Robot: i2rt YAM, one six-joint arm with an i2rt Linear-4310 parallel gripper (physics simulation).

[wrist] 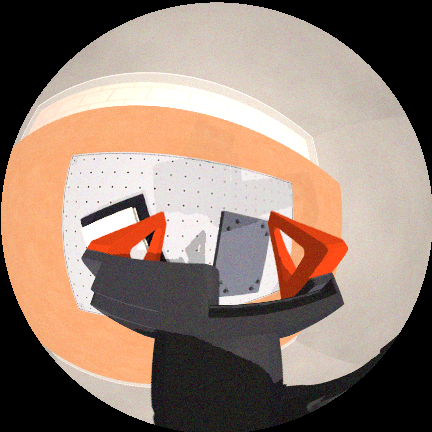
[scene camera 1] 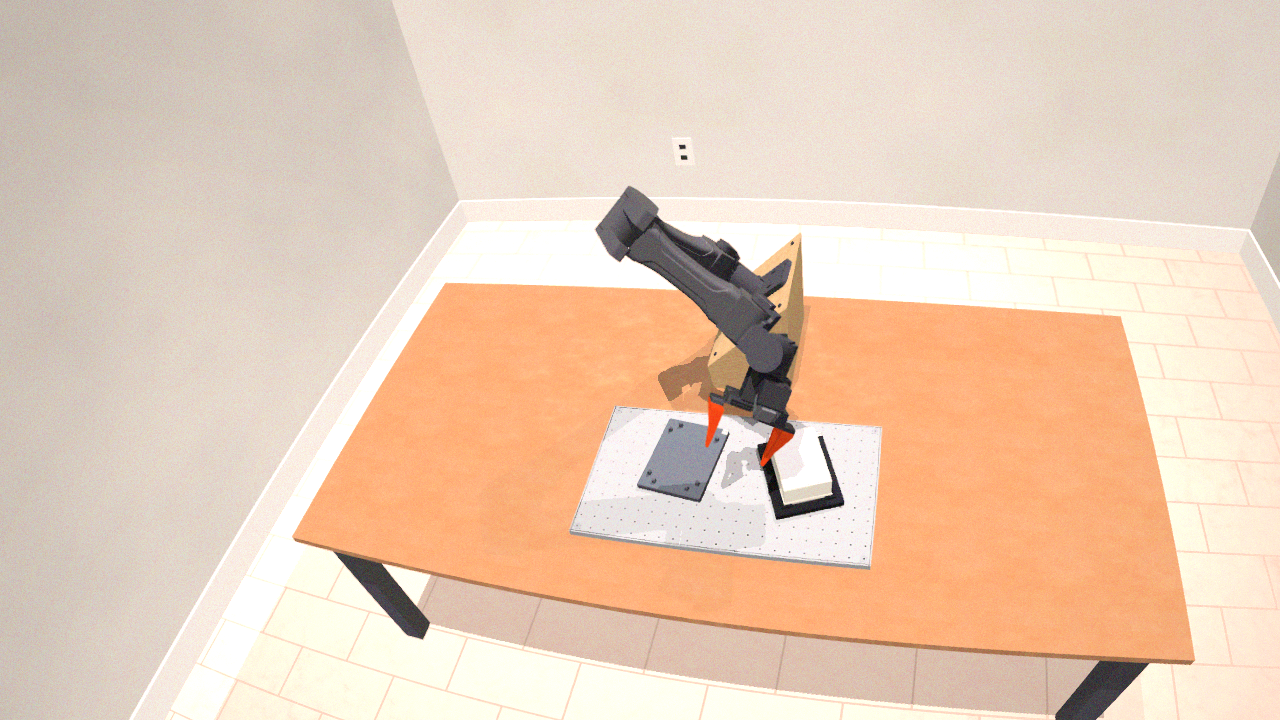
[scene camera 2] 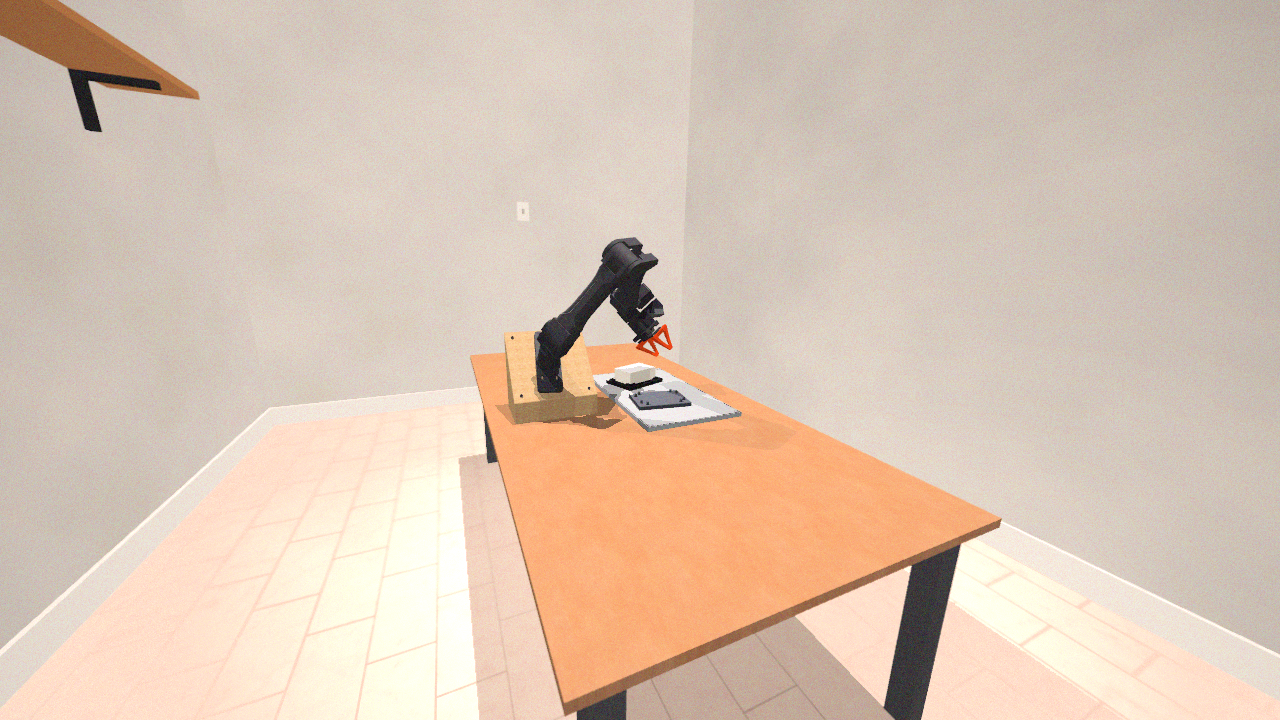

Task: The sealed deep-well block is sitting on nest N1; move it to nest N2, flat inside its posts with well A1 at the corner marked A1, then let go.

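Seen in the pictures: gripper, fingertip midpoint: (wrist: 216, 216) (scene camera 1: 734, 455) (scene camera 2: 664, 352); arm's base, origin of the base link: (scene camera 2: 548, 361).
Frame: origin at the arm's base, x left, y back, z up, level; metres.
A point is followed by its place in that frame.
Note:
The sealed deep-well block (scene camera 1: 805, 470) {z -0.078, x 0.165, y -0.343 m} (scene camera 2: 634, 374) {z -0.087, x 0.093, y -0.297 m} (wrist: 107, 227) {z -0.079, x 0.169, y -0.362 m} is white and box-shaped. It sits on the black nest N1 (scene camera 1: 810, 509) {z -0.122, x 0.185, y -0.391 m} (scene camera 2: 637, 385) {z -0.122, x 0.078, y -0.303 m} (wrist: 112, 211). The grey nest N2 (scene camera 1: 682, 461) {z -0.120, x -0.064, y -0.336 m} (scene camera 2: 660, 399) {z -0.121, x -0.079, y -0.323 m} (wrist: 242, 255) {z -0.120, x -0.059, y -0.330 m} is a flat plate with small dark posts near its corners and holds no block. My gripper (scene camera 1: 734, 456) {z -0.008, x 0.057, y -0.389 m} (scene camera 2: 663, 351) {z -0.008, x 0.057, y -0.389 m} (wrist: 216, 216) {z -0.008, x 0.057, y -0.389 m} is open and empty, raised above the nests. In the wrist view, its left finger partly covers the block and its right finger is beside N2. I cannot read an A1 mark.
Both nests stand on a white perforated board (scene camera 1: 608, 510) {z -0.132, x -0.163, y -0.463 m} (scene camera 2: 707, 411) {z -0.132, x -0.185, y -0.427 m} (wrist: 110, 175) {z -0.132, x 0.196, y -0.440 m} on the orange-brown table (scene camera 1: 984, 501) {z -0.145, x 0.486, y -0.303 m} (scene camera 2: 733, 537) {z -0.145, x -0.684, y -0.207 m} (wrist: 165, 127) {z -0.145, x 0.122, y -0.557 m}. The arm is mounted on a sloped wooden base (scene camera 1: 729, 362) {z -0.070, x -0.029, y -0.124 m} (scene camera 2: 554, 407) {z -0.110, x -0.083, y -0.003 m} behind the board. A wall shelf (scene camera 2: 98, 49) shows at upper left in scene camera 2.

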